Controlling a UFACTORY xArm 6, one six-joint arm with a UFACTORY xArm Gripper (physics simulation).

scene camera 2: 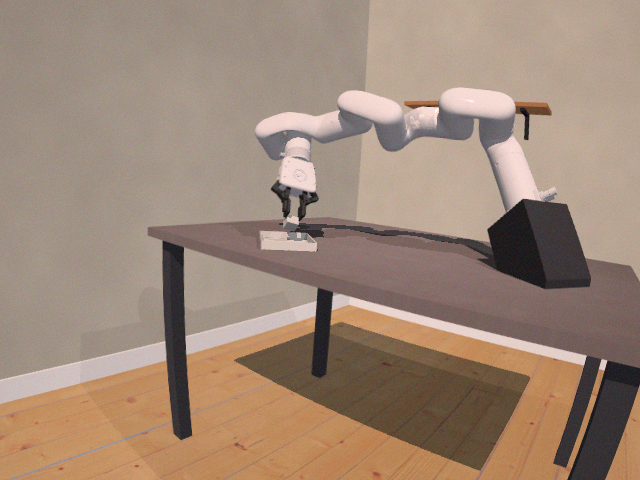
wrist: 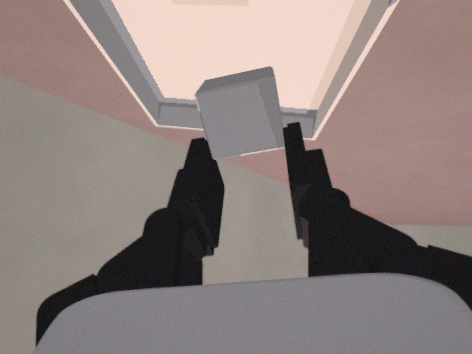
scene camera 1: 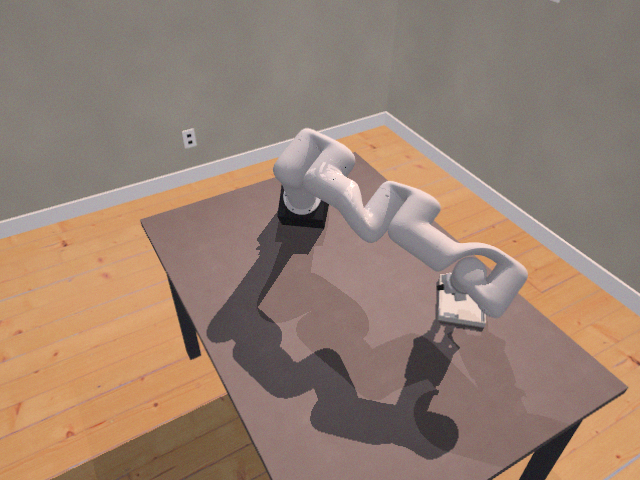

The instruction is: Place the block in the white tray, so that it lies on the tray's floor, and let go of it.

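Pixels of known places: gripper, fingertip midpoint: [scene camera 2: 293, 216] [wrist: 251, 156]; arm's base, origin of the base link: [scene camera 2: 526, 216] [scene camera 1: 302, 196].
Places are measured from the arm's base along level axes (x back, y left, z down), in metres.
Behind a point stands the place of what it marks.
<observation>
The small light grey block [scene camera 2: 290, 223] @(x -0.536, y 0.232, z 0.077 m) [wrist: 240, 117] @(x -0.555, y 0.212, z 0.071 m) is slightly tilted and held at the fingertips. My gripper [scene camera 2: 294, 215] @(x -0.537, y 0.221, z 0.061 m) [wrist: 251, 156] @(x -0.537, y 0.221, z 0.061 m) is shut on it, one black finger on each side. The white tray [scene camera 1: 467, 311] @(x -0.576, y 0.234, z 0.127 m) [scene camera 2: 286, 245] @(x -0.477, y 0.305, z 0.118 m) [wrist: 240, 40] @(x -0.539, y 0.235, z 0.127 m) is a shallow square with low walls on the table. In scene view 2 the block is a little above the tray, apart from its floor. In the wrist view it overlaps the tray's near wall and part of its floor. In scene view 1 the arm's wrist hides the block and part of the tray.
The brown table [scene camera 1: 392, 310] @(x -0.464, y 0.047, z 0.130 m) [scene camera 2: 387, 253] @(x -0.320, y 0.108, z 0.130 m) carries the arm's black base [scene camera 1: 302, 214] @(x -0.049, y -0.027, z 0.030 m) [scene camera 2: 537, 242] @(x 0.052, y 0.131, z 0.044 m) at its far end. The arm reaches over the table, and its shadows fall across the top. The tray is near one long table edge. A wooden wall shelf [scene camera 2: 537, 108] is behind the arm.
</observation>
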